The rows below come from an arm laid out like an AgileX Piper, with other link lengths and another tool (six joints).
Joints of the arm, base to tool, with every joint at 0 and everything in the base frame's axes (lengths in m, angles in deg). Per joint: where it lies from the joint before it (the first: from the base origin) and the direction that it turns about. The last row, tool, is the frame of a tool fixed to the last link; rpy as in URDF.
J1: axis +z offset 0 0 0.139
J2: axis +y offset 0 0 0
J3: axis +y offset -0.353 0 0.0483
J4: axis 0.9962 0 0.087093 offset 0.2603 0 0.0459
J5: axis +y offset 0 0 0
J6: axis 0.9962 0 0.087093 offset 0.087 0 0.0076
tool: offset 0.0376 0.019 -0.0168 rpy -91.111 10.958 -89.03
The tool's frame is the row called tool.
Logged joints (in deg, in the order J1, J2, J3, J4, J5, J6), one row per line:
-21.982, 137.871, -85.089, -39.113, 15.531, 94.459
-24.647, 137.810, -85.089, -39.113, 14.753, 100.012
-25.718, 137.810, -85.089, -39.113, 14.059, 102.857
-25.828, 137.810, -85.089, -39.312, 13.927, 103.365
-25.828, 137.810, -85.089, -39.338, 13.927, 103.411
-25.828, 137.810, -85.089, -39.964, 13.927, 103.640
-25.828, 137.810, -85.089, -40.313, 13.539, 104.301
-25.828, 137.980, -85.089, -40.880, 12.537, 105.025
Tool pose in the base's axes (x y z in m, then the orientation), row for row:
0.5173, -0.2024, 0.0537, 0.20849, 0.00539, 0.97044, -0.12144
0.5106, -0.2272, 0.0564, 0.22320, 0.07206, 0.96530, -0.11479
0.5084, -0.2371, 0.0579, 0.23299, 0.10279, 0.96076, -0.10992
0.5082, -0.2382, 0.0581, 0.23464, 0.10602, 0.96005, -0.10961
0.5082, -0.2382, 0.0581, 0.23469, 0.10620, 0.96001, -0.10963
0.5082, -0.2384, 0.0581, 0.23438, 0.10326, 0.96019, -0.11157
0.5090, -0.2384, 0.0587, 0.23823, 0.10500, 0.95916, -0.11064
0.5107, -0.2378, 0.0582, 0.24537, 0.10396, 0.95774, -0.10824
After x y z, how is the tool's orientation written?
As a quaternion, w x y z.
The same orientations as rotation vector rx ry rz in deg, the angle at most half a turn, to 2 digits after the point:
0.86, 154.72, -19.36
11.40, 152.71, -18.16
16.18, 151.21, -17.30
16.67, 150.97, -17.24
16.70, 150.96, -17.24
16.24, 151.01, -17.55
16.48, 150.54, -17.37
16.26, 149.76, -16.93

